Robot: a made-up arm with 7 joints. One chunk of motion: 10 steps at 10 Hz.
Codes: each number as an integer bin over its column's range. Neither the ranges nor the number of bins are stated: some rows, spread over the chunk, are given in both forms.
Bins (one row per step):
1: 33 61 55 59 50 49
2: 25 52 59 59 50 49
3: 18 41 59 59 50 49
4: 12 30 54 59 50 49
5: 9 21 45 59 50 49
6: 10 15 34 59 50 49
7: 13 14 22 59 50 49
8: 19 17 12 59 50 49
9: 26 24 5 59 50 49
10: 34 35 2 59 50 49
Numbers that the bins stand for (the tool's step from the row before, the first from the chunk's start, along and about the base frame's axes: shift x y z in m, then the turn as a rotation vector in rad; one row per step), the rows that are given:
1: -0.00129 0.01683 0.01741 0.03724 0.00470 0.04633
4: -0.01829 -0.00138 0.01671 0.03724 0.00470 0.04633
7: -0.01748 -0.01078 -0.00563 0.03724 0.00470 0.04633
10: -0.00048 0.00156 -0.01960 0.03724 0.00470 0.04633
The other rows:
2: -0.00776 0.01154 0.02021 0.03724 0.00470 0.04633
3: -0.01343 0.00508 0.02021 0.03724 0.00470 0.04633
5: -0.02071 -0.00667 0.01043 0.03724 0.00470 0.04633
6: -0.01990 -0.01019 0.00275 0.03724 0.00470 0.04633
8: -0.01262 -0.00902 -0.01262 0.03724 0.00470 0.04633
9: -0.00695 -0.00490 -0.01751 0.03724 0.00470 0.04633

